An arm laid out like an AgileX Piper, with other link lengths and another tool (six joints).
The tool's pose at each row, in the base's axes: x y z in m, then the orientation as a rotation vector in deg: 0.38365 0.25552 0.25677 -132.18 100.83 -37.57; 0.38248 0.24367 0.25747 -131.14 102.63 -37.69; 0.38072 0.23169 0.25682 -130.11 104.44 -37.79; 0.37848 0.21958 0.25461 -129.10 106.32 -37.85; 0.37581 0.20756 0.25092 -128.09 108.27 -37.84; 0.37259 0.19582 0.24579 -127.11 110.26 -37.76; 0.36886 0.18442 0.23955 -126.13 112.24 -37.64; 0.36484 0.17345 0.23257 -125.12 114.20 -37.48; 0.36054 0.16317 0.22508 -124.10 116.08 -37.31; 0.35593 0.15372 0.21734 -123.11 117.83 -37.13; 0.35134 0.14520 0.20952 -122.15 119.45 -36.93; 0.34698 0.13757 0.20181 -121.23 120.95 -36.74; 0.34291 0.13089 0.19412 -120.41 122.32 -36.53; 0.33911 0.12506 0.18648 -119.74 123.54 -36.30; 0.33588 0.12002 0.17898 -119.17 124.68 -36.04; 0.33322 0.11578 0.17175 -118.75 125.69 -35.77
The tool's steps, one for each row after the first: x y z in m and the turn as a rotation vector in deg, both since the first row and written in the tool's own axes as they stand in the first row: 0.01116 0.00420 0.00041 -0.38 0.48 1.27; 0.02199 0.00948 0.00178 -0.79 0.97 2.54; 0.03247 0.01582 0.00434 -1.28 1.48 3.81; 0.04241 0.02308 0.00802 -1.85 1.98 5.10; 0.05163 0.03131 0.01270 -2.50 2.48 6.39; 0.06015 0.04030 0.01810 -3.16 2.97 7.66; 0.06803 0.04972 0.02398 -3.83 3.43 8.94; 0.07507 0.05938 0.03010 -4.46 3.85 10.18; 0.08120 0.06916 0.03620 -5.05 4.24 11.35; 0.08643 0.07869 0.04225 -5.58 4.58 12.46; 0.09089 0.08771 0.04820 -6.08 4.89 13.49; 0.09452 0.09620 0.05413 -6.56 5.17 14.42; 0.09741 0.10418 0.06002 -7.04 5.41 15.21; 0.09971 0.11138 0.06593 -7.54 5.63 15.92; 0.10143 0.11774 0.07175 -8.04 5.81 16.49
